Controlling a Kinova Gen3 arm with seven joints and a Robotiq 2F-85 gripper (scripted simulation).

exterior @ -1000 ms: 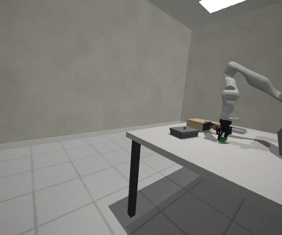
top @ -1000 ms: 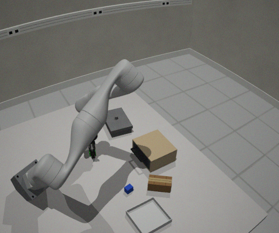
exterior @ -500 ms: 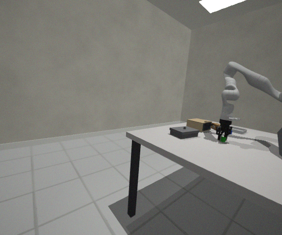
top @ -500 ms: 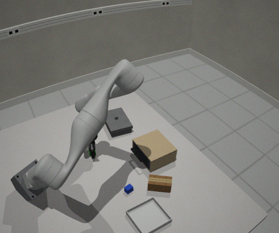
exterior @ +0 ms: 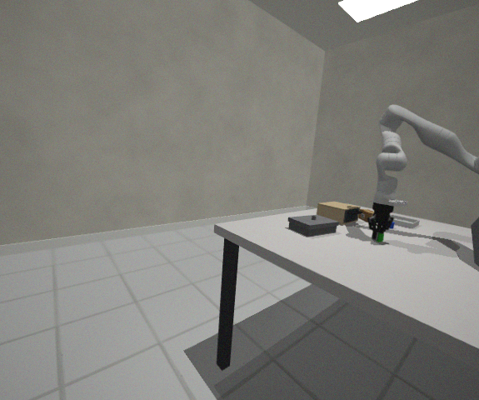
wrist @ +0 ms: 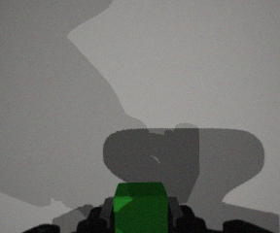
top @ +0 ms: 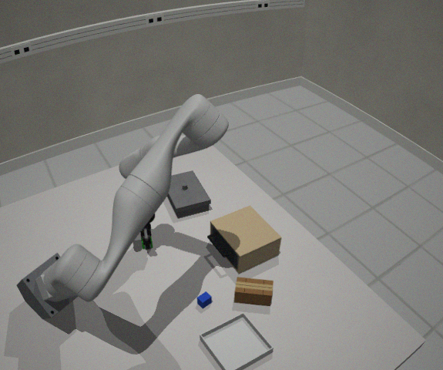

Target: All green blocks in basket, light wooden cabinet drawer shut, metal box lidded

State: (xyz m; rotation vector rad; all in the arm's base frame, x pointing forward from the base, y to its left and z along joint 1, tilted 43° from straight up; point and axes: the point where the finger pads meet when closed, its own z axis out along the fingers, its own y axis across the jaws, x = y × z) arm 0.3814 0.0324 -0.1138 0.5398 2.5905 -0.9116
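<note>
Right now my hand is 4 cm past the grey basket, 48 cm to the left of it and 1 cm above it. Round my hand: blue block (30 cm to the right, 1 cm below); then light wooden cabinet (23 cm ahead, 21 cm to the right, 2 cm above); then knobbed lid (25 cm ahead, 11 cm to the left, 3 cm above).
</note>
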